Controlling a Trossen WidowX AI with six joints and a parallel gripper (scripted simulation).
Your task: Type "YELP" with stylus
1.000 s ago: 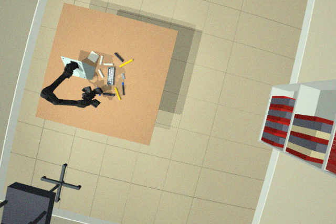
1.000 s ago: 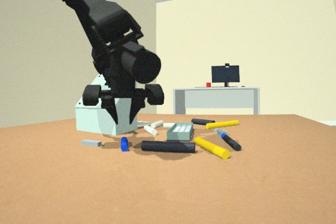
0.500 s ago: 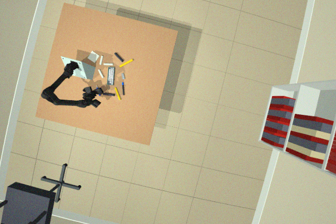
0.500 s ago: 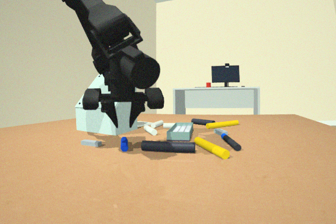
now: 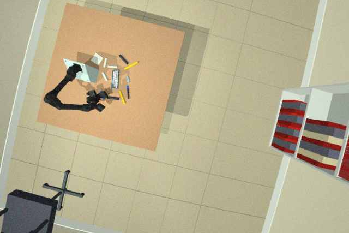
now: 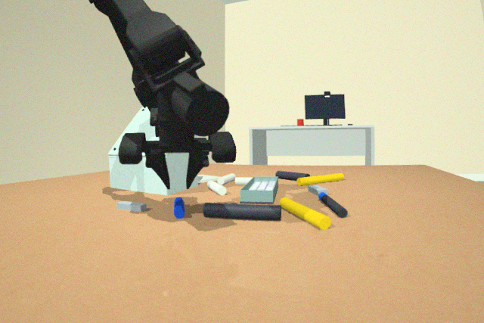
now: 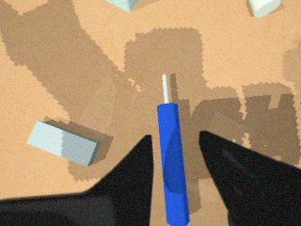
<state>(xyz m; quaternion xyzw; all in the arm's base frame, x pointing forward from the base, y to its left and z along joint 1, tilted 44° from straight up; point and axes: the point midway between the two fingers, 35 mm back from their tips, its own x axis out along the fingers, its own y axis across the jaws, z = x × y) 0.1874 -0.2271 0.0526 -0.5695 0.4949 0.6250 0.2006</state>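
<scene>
My gripper tip is now 1 cm past the blue stylus, 1 cm to the right of it and 3 cm above it. From my gripper tip the other things lie so: grey block 8 cm behind, 5 cm to the right, 3 cm below; blue-banded marker 25 cm ahead, 12 cm to the left, 3 cm below; yellow rod 21 cm ahead, 37 cm to the left, 3 cm below.
</scene>
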